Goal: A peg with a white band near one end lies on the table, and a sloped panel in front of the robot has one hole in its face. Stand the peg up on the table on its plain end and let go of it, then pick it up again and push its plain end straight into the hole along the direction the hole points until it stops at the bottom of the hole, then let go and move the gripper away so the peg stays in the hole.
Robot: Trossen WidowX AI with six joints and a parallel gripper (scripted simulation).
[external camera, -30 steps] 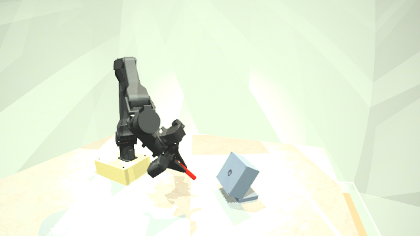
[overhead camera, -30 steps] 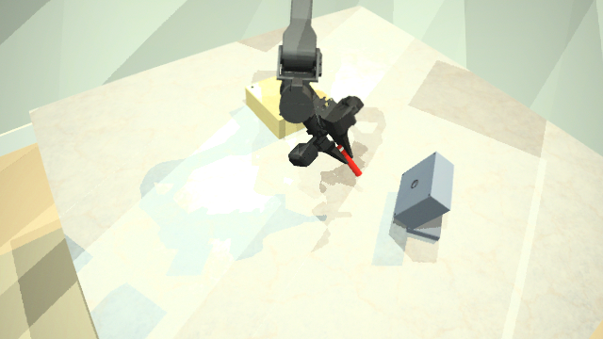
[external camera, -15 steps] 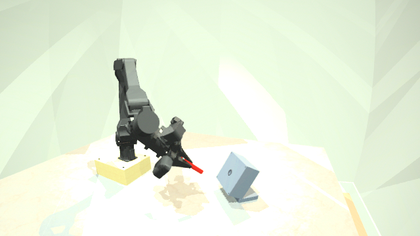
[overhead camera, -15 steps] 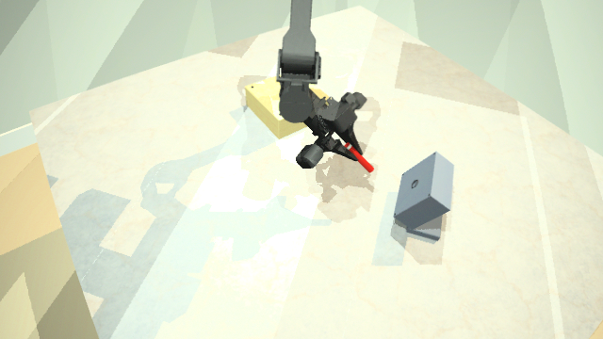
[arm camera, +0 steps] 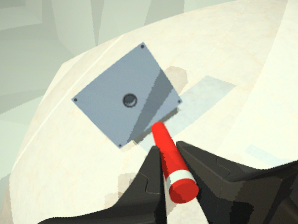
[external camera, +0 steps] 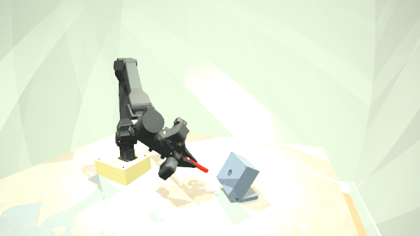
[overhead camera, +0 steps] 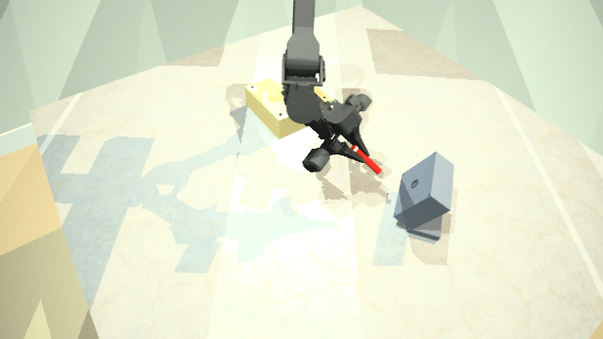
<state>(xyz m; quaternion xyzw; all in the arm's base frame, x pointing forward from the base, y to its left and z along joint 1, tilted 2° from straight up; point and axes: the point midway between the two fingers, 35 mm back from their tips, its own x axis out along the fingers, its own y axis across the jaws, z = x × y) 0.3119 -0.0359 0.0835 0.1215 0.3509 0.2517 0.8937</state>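
The grey-blue sloped panel is 90 mm ahead of my gripper tip, 100 mm to the left of it and 60 mm below it. The rest, counted from my gripper tip: red peg (10 mm behind, 10 mm to the right, 10 mm above); thin flat foot (110 mm ahead, 120 mm to the left, 130 mm below).
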